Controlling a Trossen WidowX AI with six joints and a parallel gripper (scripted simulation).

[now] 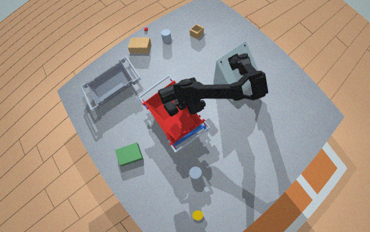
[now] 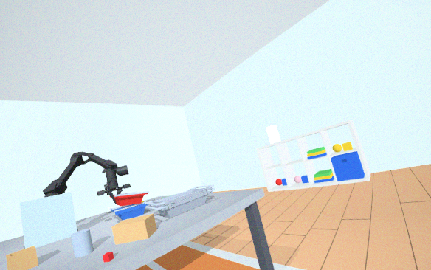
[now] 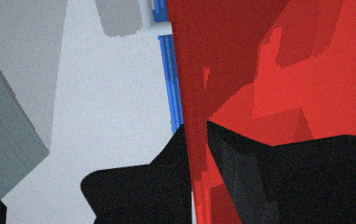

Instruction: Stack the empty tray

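Right now the red tray is 7 cm ahead of my gripper tip and 2 cm above it. The rest, counted from my gripper tip: yellow disc (25 cm ahead, 44 cm to the left, 8 cm below); then green block (35 cm ahead, 1 cm to the left, 7 cm below); then small open box (36 cm behind, 39 cm to the right, 8 cm below).
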